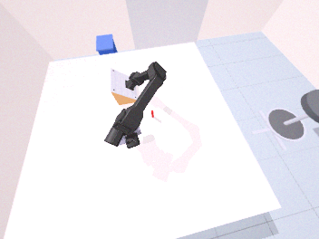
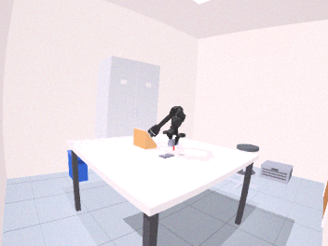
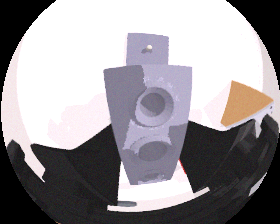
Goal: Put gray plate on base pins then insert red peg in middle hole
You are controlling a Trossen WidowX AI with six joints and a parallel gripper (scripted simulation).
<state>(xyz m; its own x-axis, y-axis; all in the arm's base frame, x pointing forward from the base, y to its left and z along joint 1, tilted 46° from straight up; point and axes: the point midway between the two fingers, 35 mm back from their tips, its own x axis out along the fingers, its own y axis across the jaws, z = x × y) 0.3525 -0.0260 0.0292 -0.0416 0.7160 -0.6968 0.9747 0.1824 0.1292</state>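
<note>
Now: the red peg 13 cm to the left of my gripper tip, 12 cm behind it and 5 cm below it. The rest, counted from my gripper tip: gray plate (3 cm above).
</note>
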